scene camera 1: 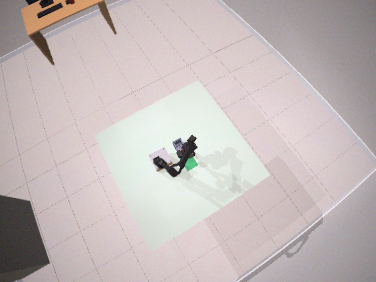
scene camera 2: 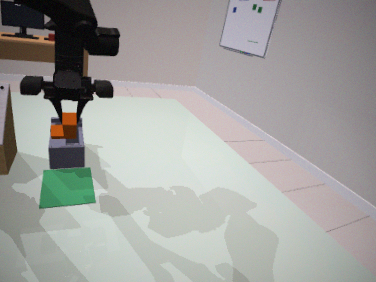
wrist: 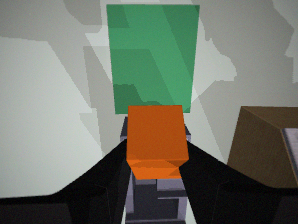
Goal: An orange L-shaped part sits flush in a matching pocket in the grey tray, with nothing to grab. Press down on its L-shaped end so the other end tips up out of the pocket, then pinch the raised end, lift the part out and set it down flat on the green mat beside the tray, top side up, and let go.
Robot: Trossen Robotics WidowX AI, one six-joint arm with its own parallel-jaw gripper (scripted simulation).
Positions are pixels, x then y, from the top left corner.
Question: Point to a green mat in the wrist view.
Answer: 152, 56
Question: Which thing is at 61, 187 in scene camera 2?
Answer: A green mat.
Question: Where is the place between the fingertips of my gripper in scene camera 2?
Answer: At 69, 122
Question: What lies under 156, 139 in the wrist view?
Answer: An orange L-shaped part.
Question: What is my gripper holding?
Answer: An orange L-shaped part.
